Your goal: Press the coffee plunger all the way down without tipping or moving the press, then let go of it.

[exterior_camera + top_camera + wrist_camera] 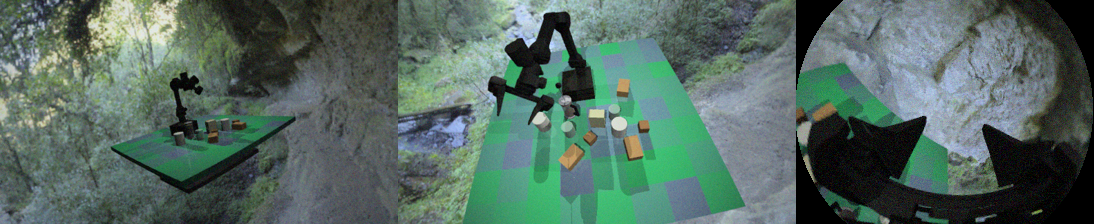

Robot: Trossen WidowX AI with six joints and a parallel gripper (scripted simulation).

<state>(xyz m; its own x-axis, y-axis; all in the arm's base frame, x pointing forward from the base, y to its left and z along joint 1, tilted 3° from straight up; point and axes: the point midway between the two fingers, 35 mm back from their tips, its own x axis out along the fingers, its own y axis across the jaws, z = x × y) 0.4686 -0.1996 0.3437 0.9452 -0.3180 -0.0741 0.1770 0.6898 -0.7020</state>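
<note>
Now: gripper tip 31 cm above the coffee press, 27 cm past it and 11 cm to the right of it. Also, from my gripper tip: pale cube 38 cm below, 25 cm to the left, 17 cm behind.
</note>
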